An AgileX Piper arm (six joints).
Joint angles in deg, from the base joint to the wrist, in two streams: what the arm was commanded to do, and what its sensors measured. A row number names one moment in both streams.
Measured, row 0: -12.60, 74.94, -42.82, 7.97, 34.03, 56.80
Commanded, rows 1 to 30: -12.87, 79.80, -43.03, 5.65, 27.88, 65.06; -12.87, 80.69, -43.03, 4.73, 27.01, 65.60; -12.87, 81.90, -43.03, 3.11, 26.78, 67.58; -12.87, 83.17, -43.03, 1.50, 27.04, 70.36; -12.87, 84.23, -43.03, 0.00, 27.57, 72.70; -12.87, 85.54, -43.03, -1.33, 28.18, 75.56; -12.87, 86.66, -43.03, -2.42, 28.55, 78.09; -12.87, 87.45, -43.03, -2.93, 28.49, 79.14; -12.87, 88.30, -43.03, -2.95, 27.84, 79.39; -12.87, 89.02, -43.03, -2.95, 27.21, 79.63; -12.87, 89.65, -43.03, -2.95, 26.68, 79.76; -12.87, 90.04, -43.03, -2.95, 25.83, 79.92; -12.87, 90.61, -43.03, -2.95, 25.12, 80.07; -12.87, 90.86, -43.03, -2.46, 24.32, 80.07; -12.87, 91.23, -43.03, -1.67, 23.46, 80.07; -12.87, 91.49, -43.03, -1.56, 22.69, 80.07; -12.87, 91.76, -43.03, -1.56, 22.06, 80.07; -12.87, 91.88, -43.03, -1.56, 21.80, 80.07; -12.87, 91.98, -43.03, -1.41, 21.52, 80.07; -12.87, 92.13, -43.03, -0.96, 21.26, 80.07; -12.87, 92.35, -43.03, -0.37, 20.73, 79.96; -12.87, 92.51, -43.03, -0.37, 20.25, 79.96; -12.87, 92.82, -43.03, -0.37, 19.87, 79.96; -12.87, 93.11, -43.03, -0.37, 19.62, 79.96; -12.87, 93.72, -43.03, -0.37, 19.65, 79.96; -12.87, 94.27, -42.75, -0.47, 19.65, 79.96; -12.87, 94.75, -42.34, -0.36, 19.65, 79.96; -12.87, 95.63, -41.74, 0.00, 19.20, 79.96; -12.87, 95.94, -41.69, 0.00, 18.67, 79.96; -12.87, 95.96, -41.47, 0.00, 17.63, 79.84
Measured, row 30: -12.61, 94.43, -42.63, 0.00, 19.33, 80.15
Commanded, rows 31 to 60: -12.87, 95.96, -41.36, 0.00, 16.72, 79.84; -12.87, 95.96, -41.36, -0.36, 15.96, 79.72; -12.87, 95.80, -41.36, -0.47, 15.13, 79.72; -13.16, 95.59, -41.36, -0.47, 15.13, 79.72; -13.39, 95.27, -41.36, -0.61, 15.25, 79.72; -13.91, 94.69, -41.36, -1.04, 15.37, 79.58; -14.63, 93.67, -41.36, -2.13, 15.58, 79.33; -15.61, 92.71, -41.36, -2.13, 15.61, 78.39; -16.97, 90.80, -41.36, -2.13, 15.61, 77.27; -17.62, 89.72, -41.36, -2.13, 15.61, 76.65; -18.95, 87.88, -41.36, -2.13, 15.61, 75.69; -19.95, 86.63, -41.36, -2.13, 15.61, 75.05; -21.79, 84.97, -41.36, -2.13, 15.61, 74.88; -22.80, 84.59, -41.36, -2.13, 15.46, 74.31; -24.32, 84.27, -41.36, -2.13, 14.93, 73.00; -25.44, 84.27, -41.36, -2.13, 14.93, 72.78; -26.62, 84.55, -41.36, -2.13, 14.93, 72.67; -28.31, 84.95, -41.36, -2.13, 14.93, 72.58; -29.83, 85.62, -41.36, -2.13, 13.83, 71.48; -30.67, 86.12, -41.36, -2.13, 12.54, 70.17; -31.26, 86.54, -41.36, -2.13, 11.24, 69.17; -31.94, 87.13, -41.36, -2.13, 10.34, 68.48; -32.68, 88.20, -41.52, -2.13, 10.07, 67.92; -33.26, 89.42, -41.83, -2.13, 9.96, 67.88; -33.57, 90.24, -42.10, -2.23, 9.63, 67.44; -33.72, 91.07, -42.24, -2.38, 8.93, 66.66; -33.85, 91.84, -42.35, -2.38, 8.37, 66.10; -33.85, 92.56, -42.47, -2.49, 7.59, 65.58; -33.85, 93.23, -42.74, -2.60, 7.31, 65.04; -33.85, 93.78, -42.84, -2.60, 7.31, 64.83
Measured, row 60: -33.42, 91.52, -41.96, -1.64, 9.31, 67.23
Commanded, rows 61 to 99: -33.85, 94.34, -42.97, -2.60, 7.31, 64.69; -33.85, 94.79, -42.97, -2.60, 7.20, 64.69; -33.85, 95.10, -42.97, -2.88, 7.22, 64.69; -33.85, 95.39, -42.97, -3.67, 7.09, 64.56; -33.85, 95.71, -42.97, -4.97, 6.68, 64.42; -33.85, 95.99, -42.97, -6.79, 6.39, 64.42; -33.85, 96.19, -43.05, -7.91, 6.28, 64.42; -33.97, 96.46, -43.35, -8.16, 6.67, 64.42; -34.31, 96.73, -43.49, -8.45, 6.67, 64.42; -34.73, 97.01, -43.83, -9.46, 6.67, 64.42; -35.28, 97.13, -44.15, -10.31, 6.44, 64.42; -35.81, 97.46, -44.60, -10.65, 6.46, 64.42; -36.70, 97.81, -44.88, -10.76, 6.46, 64.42; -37.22, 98.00, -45.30, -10.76, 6.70, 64.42; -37.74, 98.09, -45.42, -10.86, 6.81, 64.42; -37.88, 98.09, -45.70, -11.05, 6.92, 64.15; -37.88, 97.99, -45.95, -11.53, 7.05, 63.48; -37.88, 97.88, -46.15, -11.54, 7.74, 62.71; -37.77, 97.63, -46.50, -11.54, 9.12, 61.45; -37.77, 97.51, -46.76, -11.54, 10.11, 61.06; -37.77, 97.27, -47.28, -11.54, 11.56, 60.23; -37.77, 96.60, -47.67, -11.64, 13.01, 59.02; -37.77, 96.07, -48.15, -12.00, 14.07, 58.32; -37.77, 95.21, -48.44, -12.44, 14.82, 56.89; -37.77, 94.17, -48.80, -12.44, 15.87, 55.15; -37.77, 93.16, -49.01, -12.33, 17.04, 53.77; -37.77, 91.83, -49.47, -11.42, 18.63, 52.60; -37.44, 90.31, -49.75, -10.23, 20.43, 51.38; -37.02, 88.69, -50.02, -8.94, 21.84, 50.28; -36.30, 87.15, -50.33, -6.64, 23.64, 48.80; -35.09, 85.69, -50.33, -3.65, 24.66, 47.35; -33.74, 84.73, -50.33, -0.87, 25.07, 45.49; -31.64, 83.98, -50.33, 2.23, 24.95, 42.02; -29.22, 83.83, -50.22, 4.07, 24.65, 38.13; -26.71, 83.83, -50.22, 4.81, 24.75, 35.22; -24.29, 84.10, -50.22, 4.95, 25.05, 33.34; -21.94, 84.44, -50.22, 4.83, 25.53, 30.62; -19.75, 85.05, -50.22, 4.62, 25.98, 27.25; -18.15, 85.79, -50.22, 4.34, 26.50, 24.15
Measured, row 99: -24.96, 84.39, -50.20, 3.67, 24.36, 35.68
